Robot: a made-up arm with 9 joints. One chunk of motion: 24 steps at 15 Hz.
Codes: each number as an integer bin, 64 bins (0 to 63) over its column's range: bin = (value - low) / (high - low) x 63, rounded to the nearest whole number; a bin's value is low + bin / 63 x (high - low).
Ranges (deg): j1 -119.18..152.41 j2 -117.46..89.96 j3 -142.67..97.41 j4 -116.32..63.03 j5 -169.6..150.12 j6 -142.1..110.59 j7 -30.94..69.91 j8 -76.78..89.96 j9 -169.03..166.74
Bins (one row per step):
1: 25 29 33 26 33 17 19 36 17
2: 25 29 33 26 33 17 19 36 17
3: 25 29 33 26 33 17 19 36 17
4: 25 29 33 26 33 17 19 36 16
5: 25 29 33 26 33 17 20 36 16
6: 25 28 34 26 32 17 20 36 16
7: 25 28 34 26 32 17 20 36 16
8: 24 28 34 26 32 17 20 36 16
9: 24 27 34 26 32 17 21 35 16
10: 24 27 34 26 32 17 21 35 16
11: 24 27 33 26 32 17 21 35 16
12: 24 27 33 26 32 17 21 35 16
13: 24 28 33 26 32 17 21 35 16
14: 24 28 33 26 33 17 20 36 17
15: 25 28 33 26 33 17 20 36 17
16: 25 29 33 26 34 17 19 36 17
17: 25 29 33 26 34 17 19 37 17
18: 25 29 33 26 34 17 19 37 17
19: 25 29 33 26 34 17 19 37 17
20: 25 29 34 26 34 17 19 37 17
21: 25 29 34 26 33 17 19 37 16
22: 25 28 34 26 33 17 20 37 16
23: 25 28 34 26 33 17 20 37 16
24: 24 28 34 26 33 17 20 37 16
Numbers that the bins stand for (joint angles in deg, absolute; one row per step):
1: -11.41 -21.98 -16.91 -42.30 -2.13 -73.91 -0.52 18.50 -78.43
2: -11.41 -21.98 -16.91 -42.30 -2.13 -73.91 -0.52 18.50 -78.43
3: -11.41 -21.98 -16.91 -42.30 -2.13 -73.91 -0.52 18.50 -78.43
4: -11.41 -21.98 -16.91 -42.30 -2.13 -73.91 -0.52 18.50 -83.76
5: -11.41 -21.98 -16.91 -42.30 -2.13 -73.91 1.08 18.50 -83.76
6: -11.41 -25.27 -13.10 -42.30 -7.20 -73.91 1.08 18.50 -83.76
7: -11.41 -25.27 -13.10 -42.30 -7.20 -73.91 1.08 18.50 -83.76
8: -15.72 -25.27 -13.10 -42.30 -7.20 -73.91 1.08 18.50 -83.76
9: -15.72 -28.57 -13.10 -42.30 -7.20 -73.91 2.68 15.85 -83.76
10: -15.72 -28.57 -13.10 -42.30 -7.20 -73.91 2.68 15.85 -83.76
11: -15.72 -28.57 -16.91 -42.30 -7.20 -73.91 2.68 15.85 -83.76
12: -15.72 -28.57 -16.91 -42.30 -7.20 -73.91 2.68 15.85 -83.76
13: -15.72 -25.27 -16.91 -42.30 -7.20 -73.91 2.68 15.85 -83.76
14: -15.72 -25.27 -16.91 -42.30 -2.13 -73.91 1.08 18.50 -78.43
15: -11.41 -25.27 -16.91 -42.30 -2.13 -73.91 1.08 18.50 -78.43
16: -11.41 -21.98 -16.91 -42.30 2.95 -73.91 -0.52 18.50 -78.43
17: -11.41 -21.98 -16.91 -42.30 2.95 -73.91 -0.52 21.15 -78.43
18: -11.41 -21.98 -16.91 -42.30 2.95 -73.91 -0.52 21.15 -78.43
19: -11.41 -21.98 -16.91 -42.30 2.95 -73.91 -0.52 21.15 -78.43
20: -11.41 -21.98 -13.10 -42.30 2.95 -73.91 -0.52 21.15 -78.43
21: -11.41 -21.98 -13.10 -42.30 -2.13 -73.91 -0.52 21.15 -83.76
22: -11.41 -25.27 -13.10 -42.30 -2.13 -73.91 1.08 21.15 -83.76
23: -11.41 -25.27 -13.10 -42.30 -2.13 -73.91 1.08 21.15 -83.76
24: -15.72 -25.27 -13.10 -42.30 -2.13 -73.91 1.08 21.15 -83.76

